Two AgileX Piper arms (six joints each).
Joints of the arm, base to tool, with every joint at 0 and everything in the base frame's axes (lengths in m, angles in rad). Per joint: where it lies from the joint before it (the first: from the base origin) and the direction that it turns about. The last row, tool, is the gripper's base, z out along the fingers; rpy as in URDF.
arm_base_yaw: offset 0.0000 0.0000 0.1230 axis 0 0 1
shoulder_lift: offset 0.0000 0.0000 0.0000 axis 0 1 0
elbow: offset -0.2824 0.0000 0.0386 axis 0 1 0
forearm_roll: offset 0.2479 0.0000 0.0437 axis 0.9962 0 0.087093
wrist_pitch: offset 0.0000 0.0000 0.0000 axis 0 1 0
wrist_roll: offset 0.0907 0.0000 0.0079 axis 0.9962 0 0.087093
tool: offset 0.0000 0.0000 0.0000 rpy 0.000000 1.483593 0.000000
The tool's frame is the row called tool.
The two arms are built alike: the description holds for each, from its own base.
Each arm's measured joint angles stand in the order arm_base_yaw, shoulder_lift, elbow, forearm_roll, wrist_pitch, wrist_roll.
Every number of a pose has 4 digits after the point. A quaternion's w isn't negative.
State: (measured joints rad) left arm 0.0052 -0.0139 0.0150 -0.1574 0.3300 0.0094; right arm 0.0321 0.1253 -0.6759 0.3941 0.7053 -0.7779
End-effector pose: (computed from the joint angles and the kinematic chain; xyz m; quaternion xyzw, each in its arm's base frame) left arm 0.0534 -0.0044 0.1794 -0.0413 0.7855 -0.0614 0.6144; right arm 0.0004 0.0227 0.3610 -0.2618 0.6672 -0.0628 0.6945
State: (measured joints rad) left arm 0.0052 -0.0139 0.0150 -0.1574 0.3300 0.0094; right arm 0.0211 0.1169 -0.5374 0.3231 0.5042 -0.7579
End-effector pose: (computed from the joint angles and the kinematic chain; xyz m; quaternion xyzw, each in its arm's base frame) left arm 0.0534 -0.0044 0.1794 -0.0413 0.7855 -0.0614 0.6144; right arm 0.0221 0.0144 0.3376 -0.2235 0.6613 -0.1075 0.7079
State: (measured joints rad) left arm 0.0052 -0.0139 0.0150 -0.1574 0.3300 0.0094; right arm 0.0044 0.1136 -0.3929 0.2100 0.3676 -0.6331
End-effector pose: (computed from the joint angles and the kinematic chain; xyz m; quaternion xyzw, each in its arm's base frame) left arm 0.0534 -0.0044 0.1794 -0.0413 0.7855 -0.0614 0.6144; right arm 0.0408 0.0070 0.3043 -0.1801 0.6815 -0.1262 0.6980
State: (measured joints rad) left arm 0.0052 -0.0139 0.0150 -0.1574 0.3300 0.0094; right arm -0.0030 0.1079 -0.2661 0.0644 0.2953 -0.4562
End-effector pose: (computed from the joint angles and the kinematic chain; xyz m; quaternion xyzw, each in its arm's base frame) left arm 0.0534 -0.0044 0.1794 -0.0413 0.7855 -0.0614 0.6144; right arm 0.0522 0.0016 0.2695 -0.1472 0.7092 -0.1295 0.6772
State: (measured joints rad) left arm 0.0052 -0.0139 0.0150 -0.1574 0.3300 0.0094; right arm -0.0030 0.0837 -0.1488 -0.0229 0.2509 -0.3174
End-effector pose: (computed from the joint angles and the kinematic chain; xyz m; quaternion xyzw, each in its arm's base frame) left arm 0.0534 -0.0044 0.1794 -0.0413 0.7855 -0.0614 0.6144; right arm 0.0569 -0.0007 0.2358 -0.1222 0.7309 -0.1165 0.6612
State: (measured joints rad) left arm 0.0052 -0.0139 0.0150 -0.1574 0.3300 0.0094; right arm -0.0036 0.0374 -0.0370 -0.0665 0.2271 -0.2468
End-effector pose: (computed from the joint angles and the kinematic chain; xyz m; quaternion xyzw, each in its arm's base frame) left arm 0.0534 -0.0044 0.1794 -0.0413 0.7855 -0.0614 0.6144; right arm 0.0573 -0.0016 0.2030 -0.1109 0.7466 -0.1085 0.6470
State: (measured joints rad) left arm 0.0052 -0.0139 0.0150 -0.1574 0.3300 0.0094; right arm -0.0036 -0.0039 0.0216 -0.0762 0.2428 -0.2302
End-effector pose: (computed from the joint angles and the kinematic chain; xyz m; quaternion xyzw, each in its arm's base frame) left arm 0.0534 -0.0044 0.1794 -0.0413 0.7855 -0.0614 0.6144; right arm 0.0558 -0.0019 0.1841 -0.1088 0.7577 -0.1056 0.6348
